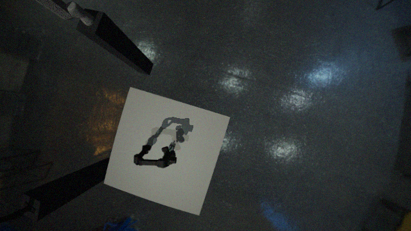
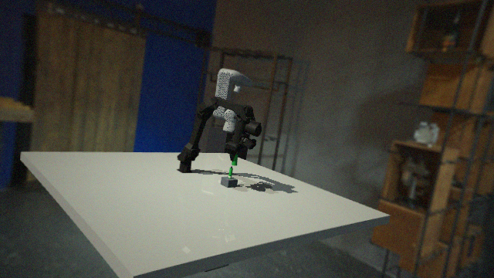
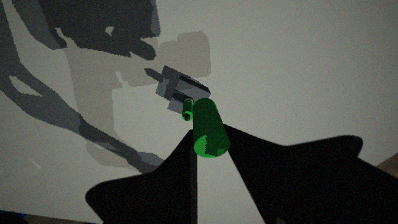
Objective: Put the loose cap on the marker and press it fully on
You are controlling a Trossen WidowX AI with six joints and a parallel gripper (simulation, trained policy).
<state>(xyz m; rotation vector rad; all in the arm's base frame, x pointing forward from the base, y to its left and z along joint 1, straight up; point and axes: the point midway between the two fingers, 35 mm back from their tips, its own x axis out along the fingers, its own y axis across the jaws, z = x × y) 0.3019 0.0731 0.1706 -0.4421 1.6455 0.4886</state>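
My gripper tip is now 20 mm past the holder block, 20 mm to the right of it and 120 mm above it. Round my gripper tip: green cap 10 mm ahead, 10 mm to the left.
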